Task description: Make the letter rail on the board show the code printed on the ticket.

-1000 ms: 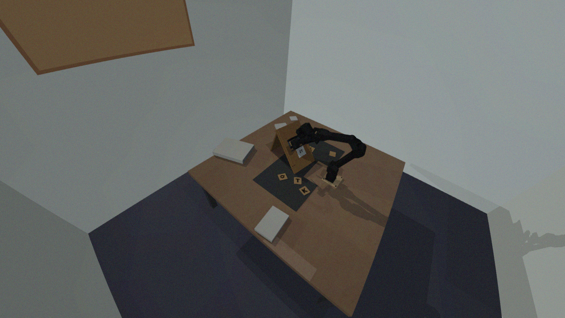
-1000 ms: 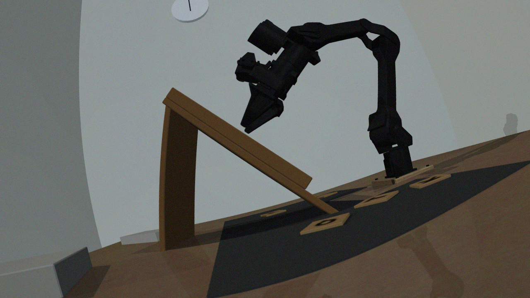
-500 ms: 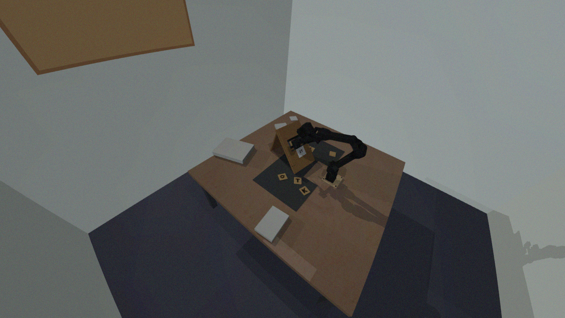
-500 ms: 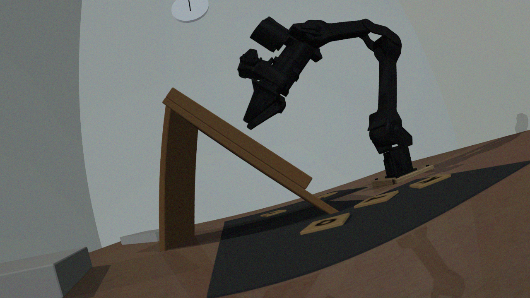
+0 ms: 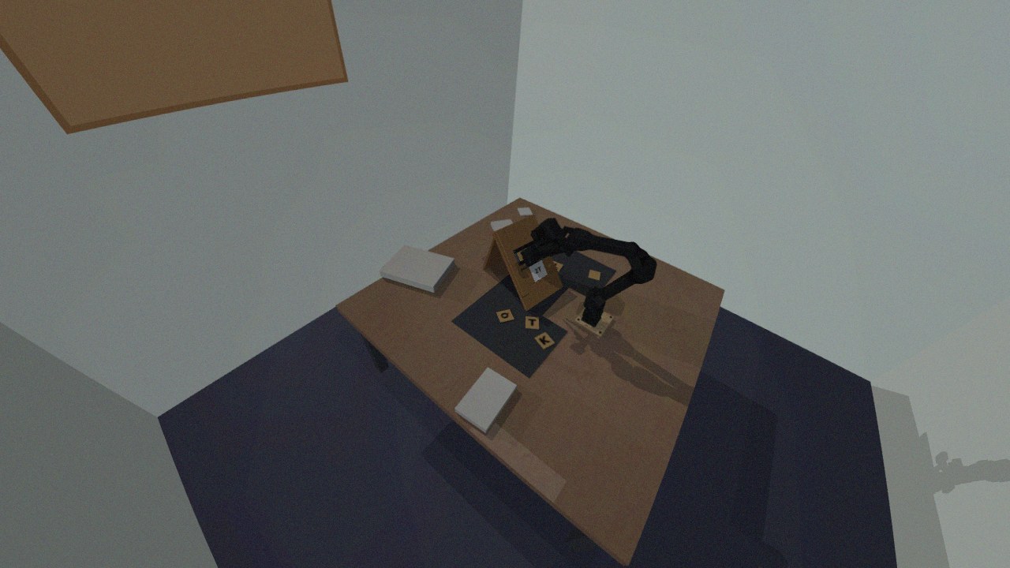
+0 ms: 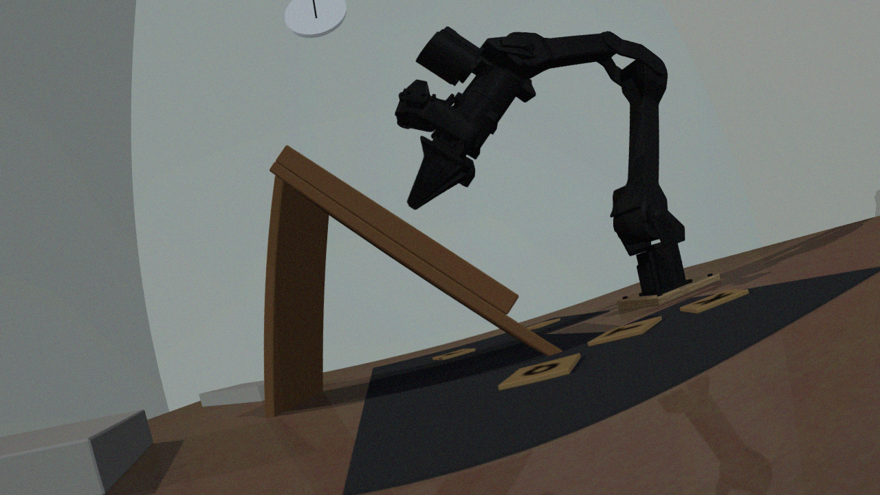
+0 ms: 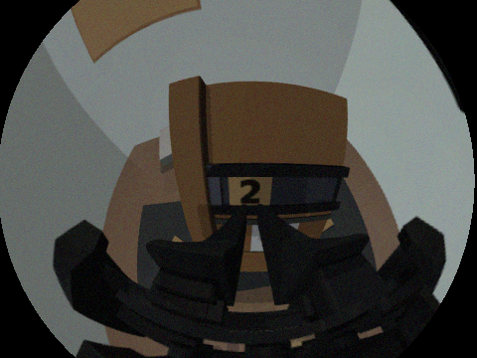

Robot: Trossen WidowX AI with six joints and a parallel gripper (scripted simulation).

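My gripper tip is now 3 cm short of the tile marked 2, 3 cm above it and 1 cm to the left of it. Also, from my gripper tip: tile marked O 19 cm to the left, 19 cm below, 3 cm behind; white ticket 10 cm below, 4 cm to the right, 3 cm behind; dark mat 20 cm below, 12 cm behind, 2 cm to the right.
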